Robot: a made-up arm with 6 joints. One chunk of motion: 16 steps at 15 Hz.
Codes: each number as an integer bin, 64 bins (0 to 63) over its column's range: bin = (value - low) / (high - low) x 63, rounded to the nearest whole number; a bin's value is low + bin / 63 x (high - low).
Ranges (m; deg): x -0.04..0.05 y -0.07..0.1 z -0.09..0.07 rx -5..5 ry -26..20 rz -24..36
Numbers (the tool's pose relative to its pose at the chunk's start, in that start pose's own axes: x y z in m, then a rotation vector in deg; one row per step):
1: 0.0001 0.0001 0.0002 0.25 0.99 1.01
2: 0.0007 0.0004 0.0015 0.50 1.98 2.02
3: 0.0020 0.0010 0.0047 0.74 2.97 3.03
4: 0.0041 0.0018 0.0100 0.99 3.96 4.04
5: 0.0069 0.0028 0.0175 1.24 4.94 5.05
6: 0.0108 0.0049 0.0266 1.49 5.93 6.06
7: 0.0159 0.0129 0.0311 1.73 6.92 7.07
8: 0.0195 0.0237 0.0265 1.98 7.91 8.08
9: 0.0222 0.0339 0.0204 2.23 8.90 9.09
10: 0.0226 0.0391 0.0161 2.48 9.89 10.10
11: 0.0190 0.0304 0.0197 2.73 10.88 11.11
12: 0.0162 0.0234 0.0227 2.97 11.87 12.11
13: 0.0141 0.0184 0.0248 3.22 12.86 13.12
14: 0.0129 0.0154 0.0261 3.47 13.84 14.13
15: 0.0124 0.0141 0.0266 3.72 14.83 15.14
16: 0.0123 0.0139 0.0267 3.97 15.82 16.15
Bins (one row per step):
1: 28 26 36 33 37 26
2: 28 26 36 35 38 27
3: 29 26 37 36 40 28
4: 31 27 39 38 41 29
5: 33 27 42 39 42 31
6: 36 28 46 41 44 32
7: 39 31 48 42 45 33
8: 42 35 46 44 46 34
9: 44 39 43 46 48 35
10: 44 40 42 47 49 36
11: 41 37 43 49 51 37
12: 39 35 44 50 52 38
13: 38 33 45 52 53 39
14: 37 32 46 53 55 40
15: 37 31 46 55 56 41
16: 37 31 46 57 57 42

